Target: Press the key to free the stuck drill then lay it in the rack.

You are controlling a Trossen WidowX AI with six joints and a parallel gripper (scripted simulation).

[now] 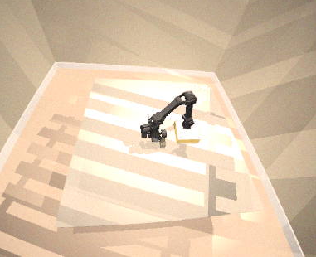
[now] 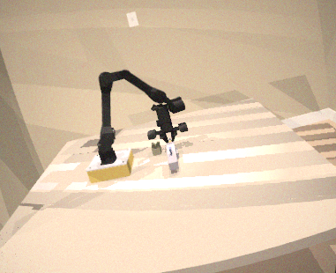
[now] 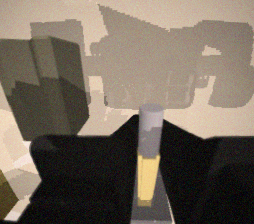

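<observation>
My gripper tip is 40 mm to the left of the drill, 30 mm below it and 10 mm short of it. Round my gripper tip: sleeve block (140 mm to the right, 20 mm ahead, 20 mm above); rack (80 mm behind, 20 mm to the left).
</observation>
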